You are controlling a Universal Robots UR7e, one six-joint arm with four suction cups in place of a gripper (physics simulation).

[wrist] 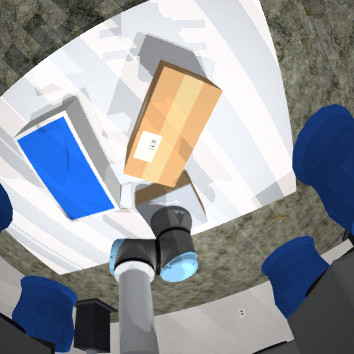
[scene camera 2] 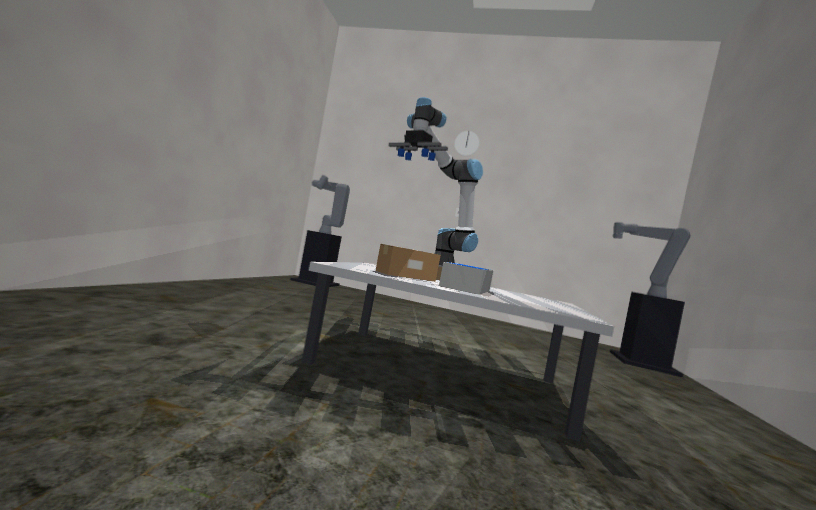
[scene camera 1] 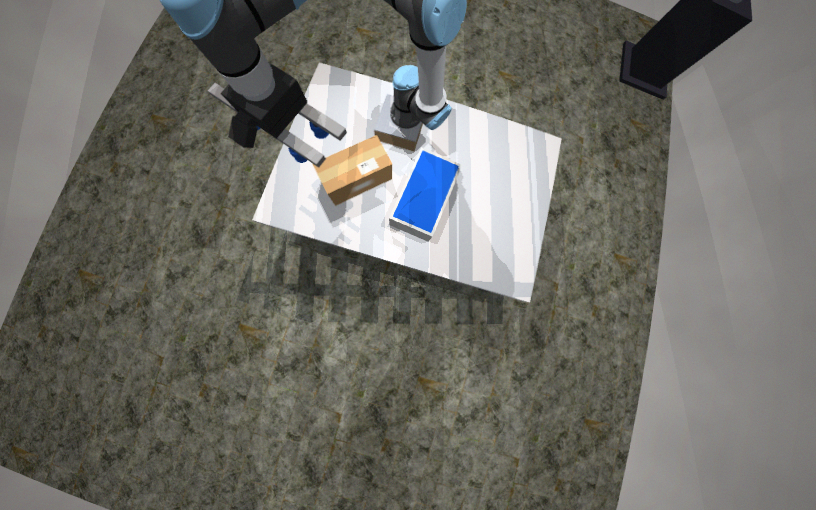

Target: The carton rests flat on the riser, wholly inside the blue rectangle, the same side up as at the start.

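Seen in the pictures: hand, tool point: (wrist: 158, 245) (scene camera 2: 416, 157) (scene camera 1: 288, 127); arm's base, link origin: (wrist: 170, 220) (scene camera 2: 442, 265) (scene camera 1: 406, 114).
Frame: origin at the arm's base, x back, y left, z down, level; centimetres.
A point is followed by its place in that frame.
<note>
The brown carton (scene camera 1: 353, 169) @(x -37.2, y -12.5, z -6.2 cm) (scene camera 2: 409, 262) @(x -42.7, y -11.3, z 0.8 cm) (wrist: 172, 127) @(x -35.8, y -15.2, z -6.2 cm) rests flat on the table, its taped, labelled top up, beside the riser and apart from it. The riser (scene camera 1: 411, 229) @(x -53.1, y 18.2, z -0.2 cm) (scene camera 2: 465, 278) @(x -53.3, y 19.9, z 2.6 cm) (wrist: 93, 146) @(x -36.8, y 9.3, z 3.4 cm) is a grey-white box. The blue rectangle (scene camera 1: 424, 191) @(x -35.9, y 18.7, z -3.2 cm) (wrist: 67, 167) @(x -37.2, y 17.2, z -3.2 cm) covers nearly all its top, with nothing on it. In scene camera 2 the blue top is a thin strip. My suction gripper (scene camera 2: 416, 153) @(x -51.8, y -15.9, z -52.0 cm) is open and empty, its cups pointing down high above the table. In the wrist view several blue cups show at the edges, touching nothing.
The white table (scene camera 1: 505, 174) @(x -8.6, y 56.0, z 8.8 cm) (scene camera 2: 541, 305) @(x -40.5, y 57.3, z 8.9 cm) (wrist: 242, 75) @(x -36.8, y -40.8, z 8.8 cm) carries both boxes. The arm's base (scene camera 1: 406, 108) @(x -5.8, y 1.1, z -11.1 cm) (scene camera 2: 454, 241) (wrist: 171, 220) @(x -6.0, y -2.3, z -6.0 cm) stands on a brown-sided block (scene camera 1: 398, 138) @(x -12.1, y -0.2, z 1.9 cm) (wrist: 165, 195) @(x -11.6, y -3.2, z 0.3 cm) close behind the carton and riser. Two grey arms on dark pedestals (scene camera 2: 321, 255) (scene camera 2: 651, 329) stand off the table.
</note>
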